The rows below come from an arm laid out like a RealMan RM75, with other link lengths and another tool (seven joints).
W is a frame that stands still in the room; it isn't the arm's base.
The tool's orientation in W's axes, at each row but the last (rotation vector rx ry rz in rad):
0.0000 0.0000 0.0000
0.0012 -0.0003 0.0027
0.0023 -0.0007 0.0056
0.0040 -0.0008 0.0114
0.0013 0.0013 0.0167
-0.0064 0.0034 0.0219
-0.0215 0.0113 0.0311
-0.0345 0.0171 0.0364
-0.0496 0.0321 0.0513
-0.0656 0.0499 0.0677
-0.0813 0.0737 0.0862
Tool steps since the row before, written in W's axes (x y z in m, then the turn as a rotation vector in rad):
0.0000 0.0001 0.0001 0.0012 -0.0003 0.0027
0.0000 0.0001 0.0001 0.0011 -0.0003 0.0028
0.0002 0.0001 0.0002 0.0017 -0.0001 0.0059
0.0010 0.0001 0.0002 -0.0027 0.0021 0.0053
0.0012 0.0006 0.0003 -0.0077 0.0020 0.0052
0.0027 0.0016 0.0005 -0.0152 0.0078 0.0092
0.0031 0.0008 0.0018 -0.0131 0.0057 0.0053
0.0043 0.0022 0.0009 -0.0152 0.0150 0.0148
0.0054 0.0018 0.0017 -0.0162 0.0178 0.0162
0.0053 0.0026 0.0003 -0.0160 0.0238 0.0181
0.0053 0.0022 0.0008 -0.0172 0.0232 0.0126
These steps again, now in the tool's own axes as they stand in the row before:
0.0000 0.0001 0.0001 0.0012 -0.0003 0.0027
0.0000 0.0001 0.0001 0.0011 -0.0003 0.0028
0.0002 0.0001 0.0002 0.0017 -0.0001 0.0059
0.0010 0.0001 0.0002 -0.0027 0.0022 0.0053
0.0012 0.0006 0.0003 -0.0077 0.0021 0.0052
0.0027 0.0015 0.0005 -0.0151 0.0081 0.0092
0.0031 0.0007 0.0019 -0.0130 0.0060 0.0053
0.0044 0.0020 0.0010 -0.0149 0.0150 0.0151
0.0054 0.0014 0.0020 -0.0158 0.0178 0.0166
0.0054 0.0022 0.0007 -0.0153 0.0236 0.0189
0.0054 0.0017 0.0014 -0.0161 0.0236 0.0133

